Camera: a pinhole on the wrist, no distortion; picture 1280 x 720 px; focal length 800.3 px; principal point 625.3 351.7 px. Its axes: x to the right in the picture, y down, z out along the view. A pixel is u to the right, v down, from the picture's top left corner.
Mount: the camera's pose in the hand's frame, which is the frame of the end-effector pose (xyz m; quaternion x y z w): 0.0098 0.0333 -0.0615 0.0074 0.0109 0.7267 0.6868
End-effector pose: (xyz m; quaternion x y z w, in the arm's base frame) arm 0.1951 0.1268 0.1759 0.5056 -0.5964 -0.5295 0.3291
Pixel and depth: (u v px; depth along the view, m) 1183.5 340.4 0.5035
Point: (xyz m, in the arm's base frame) -0.3146 0.2209 0.4499
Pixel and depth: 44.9 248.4 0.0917
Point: 0.1677 0.1117 0.1345
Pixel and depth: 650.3 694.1 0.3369
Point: -0.0391 0.3273 0.1680
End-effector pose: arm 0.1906 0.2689 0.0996 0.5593 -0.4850 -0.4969 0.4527
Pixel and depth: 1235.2 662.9 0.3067
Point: -0.0837 0.3453 0.3479
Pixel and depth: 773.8 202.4 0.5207
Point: -0.2719 0.1274 0.1789
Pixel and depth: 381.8 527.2 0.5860
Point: -0.3247 0.3664 -0.0873
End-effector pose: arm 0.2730 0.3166 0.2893 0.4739 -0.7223 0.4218 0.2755
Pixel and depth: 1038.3 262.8 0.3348
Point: 0.0629 0.1005 0.1191
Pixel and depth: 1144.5 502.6 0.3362
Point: 0.0676 0.1515 0.0213
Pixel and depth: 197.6 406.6 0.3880
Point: 0.4303 -0.0048 0.1920
